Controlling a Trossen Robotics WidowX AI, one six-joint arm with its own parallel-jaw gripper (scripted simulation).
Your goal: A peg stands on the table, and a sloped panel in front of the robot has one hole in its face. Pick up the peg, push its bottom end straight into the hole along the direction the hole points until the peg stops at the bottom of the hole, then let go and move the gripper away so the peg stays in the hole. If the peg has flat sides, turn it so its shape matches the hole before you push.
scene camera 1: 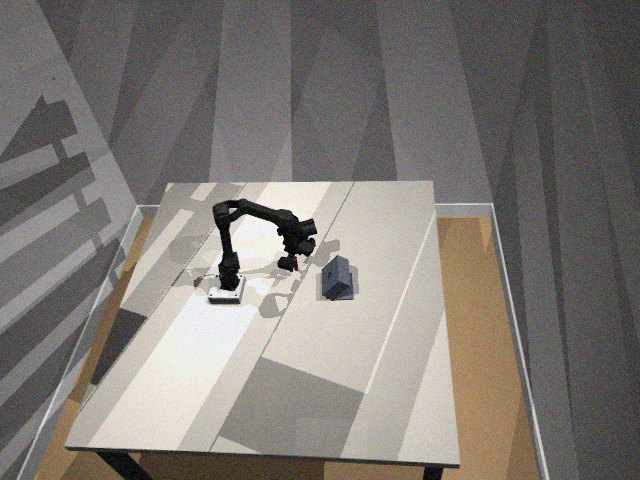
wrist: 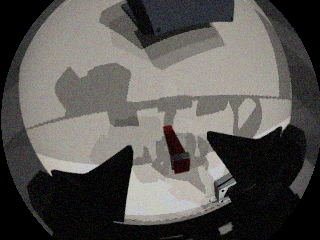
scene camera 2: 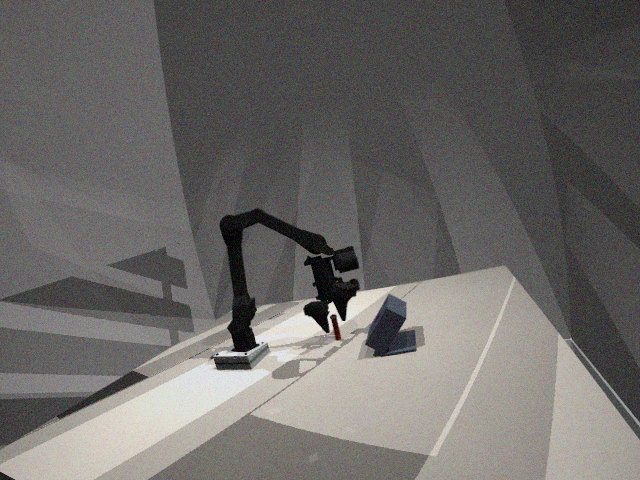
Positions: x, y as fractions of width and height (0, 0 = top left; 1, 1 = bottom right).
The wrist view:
my gripper: 0.54, 0.59
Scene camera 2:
my gripper: 0.53, 0.68
